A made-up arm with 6 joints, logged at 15 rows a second.
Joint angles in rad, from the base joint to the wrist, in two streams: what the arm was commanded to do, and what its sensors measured. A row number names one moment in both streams.
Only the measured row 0 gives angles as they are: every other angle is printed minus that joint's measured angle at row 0.
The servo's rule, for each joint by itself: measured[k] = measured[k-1] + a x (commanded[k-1-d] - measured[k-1]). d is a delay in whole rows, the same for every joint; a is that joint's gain. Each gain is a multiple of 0.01, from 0.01 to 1. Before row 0 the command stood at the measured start. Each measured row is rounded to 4 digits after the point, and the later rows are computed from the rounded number. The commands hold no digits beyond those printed.
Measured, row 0:
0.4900 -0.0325 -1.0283 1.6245 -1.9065 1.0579
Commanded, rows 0 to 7:
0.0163 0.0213 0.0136 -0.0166 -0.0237 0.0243
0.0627 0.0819 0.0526 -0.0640 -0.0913 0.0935
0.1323 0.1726 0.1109 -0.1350 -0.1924 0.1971
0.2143 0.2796 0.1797 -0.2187 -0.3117 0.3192
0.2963 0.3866 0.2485 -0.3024 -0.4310 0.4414
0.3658 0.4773 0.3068 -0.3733 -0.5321 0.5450
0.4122 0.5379 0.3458 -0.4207 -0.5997 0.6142
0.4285 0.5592 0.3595 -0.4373 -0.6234 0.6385
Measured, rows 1 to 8:
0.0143 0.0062 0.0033 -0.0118 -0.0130 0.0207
0.0569 0.0282 0.0151 -0.0489 -0.0561 0.0826
0.1233 0.0701 0.0381 -0.1100 -0.1311 0.1799
0.2034 0.1309 0.0721 -0.1872 -0.2304 0.2983
0.2852 0.2051 0.1144 -0.2690 -0.3407 0.4199
0.3561 0.2840 0.1606 -0.3431 -0.4460 0.5262
0.4055 0.3576 0.2050 -0.3982 -0.5305 0.6010
0.4257 0.4161 0.2421 -0.4260 -0.5816 0.6329
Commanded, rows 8 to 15:
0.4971 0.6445 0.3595 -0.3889 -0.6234 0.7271
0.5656 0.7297 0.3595 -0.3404 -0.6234 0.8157
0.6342 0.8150 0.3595 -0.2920 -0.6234 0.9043
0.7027 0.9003 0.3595 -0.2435 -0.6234 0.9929
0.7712 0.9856 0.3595 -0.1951 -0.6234 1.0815
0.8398 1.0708 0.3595 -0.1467 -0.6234 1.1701
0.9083 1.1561 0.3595 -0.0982 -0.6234 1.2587
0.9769 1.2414 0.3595 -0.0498 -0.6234 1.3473
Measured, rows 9 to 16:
0.4885 0.4823 0.2703 -0.3997 -0.6046 0.7130
0.5563 0.5540 0.2917 -0.3576 -0.6149 0.8003
0.6249 0.6297 0.3080 -0.3110 -0.6196 0.8887
0.6934 0.7082 0.3204 -0.2631 -0.6217 0.9773
0.7619 0.7886 0.3298 -0.2148 -0.6226 1.0659
0.8305 0.8704 0.3369 -0.1664 -0.6230 1.1545
0.8990 0.9533 0.3423 -0.1180 -0.6232 1.2431
0.9676 1.0368 0.3464 -0.0696 -0.6233 1.3317

